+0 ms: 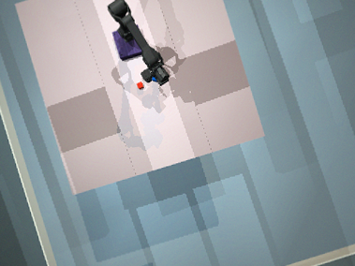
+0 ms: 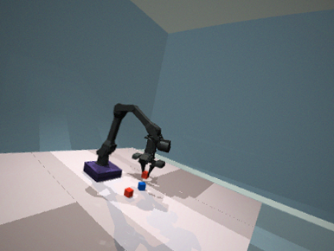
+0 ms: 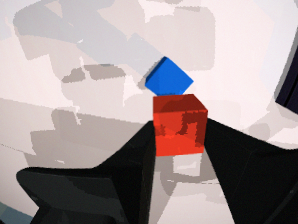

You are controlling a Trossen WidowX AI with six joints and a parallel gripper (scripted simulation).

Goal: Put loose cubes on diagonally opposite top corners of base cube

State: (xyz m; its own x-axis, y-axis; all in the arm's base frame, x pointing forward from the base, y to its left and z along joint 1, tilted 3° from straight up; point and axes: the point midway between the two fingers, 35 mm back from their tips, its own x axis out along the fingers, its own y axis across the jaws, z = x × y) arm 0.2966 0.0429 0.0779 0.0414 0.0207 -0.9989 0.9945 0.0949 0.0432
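Right now my gripper tip is 20 mm to the left of the blue cube and 60 mm above it. Also, from my gripper tip: red cube 130 mm to the right, 70 mm below.
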